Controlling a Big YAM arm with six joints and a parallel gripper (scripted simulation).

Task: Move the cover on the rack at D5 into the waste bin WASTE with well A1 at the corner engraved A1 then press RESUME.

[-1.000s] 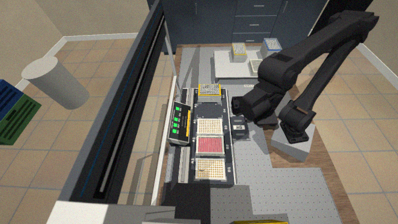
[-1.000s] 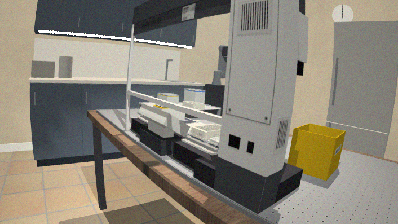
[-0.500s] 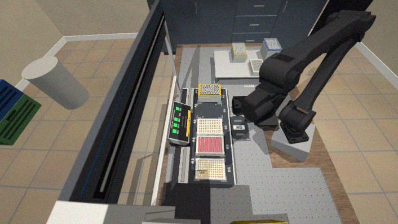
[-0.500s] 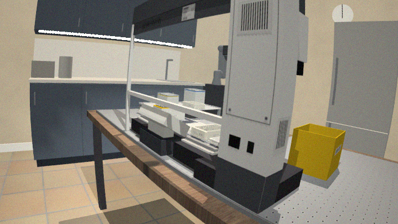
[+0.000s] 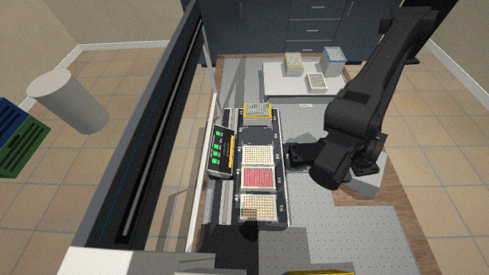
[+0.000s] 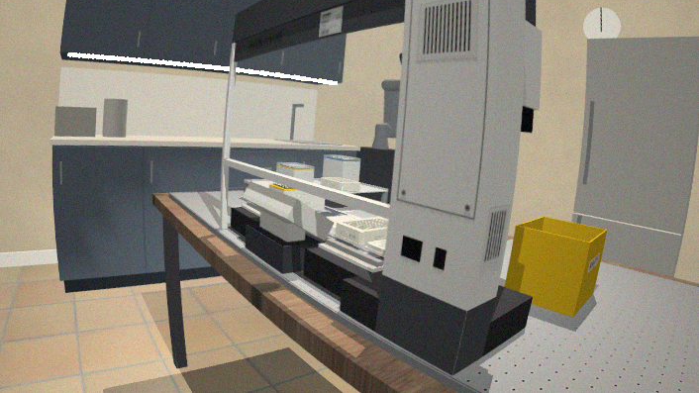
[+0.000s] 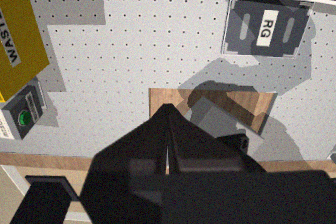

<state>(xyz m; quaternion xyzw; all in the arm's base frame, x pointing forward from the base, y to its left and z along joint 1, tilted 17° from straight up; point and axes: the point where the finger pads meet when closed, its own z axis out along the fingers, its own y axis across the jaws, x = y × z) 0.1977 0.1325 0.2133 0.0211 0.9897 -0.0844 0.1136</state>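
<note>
Now: hand 12 cm past the green resume key, 27 cm to the right of it and 17 cm above it. The rest, counted from my hand: yellow waste bin: 3 cm ahead, 30 cm to the left, 21 cm below; then clear cover: 3 cm ahead, 30 cm to the left, 23 cm below; then spare nest RG: 1 cm behind, 17 cm to the right, 25 cm below.
</note>
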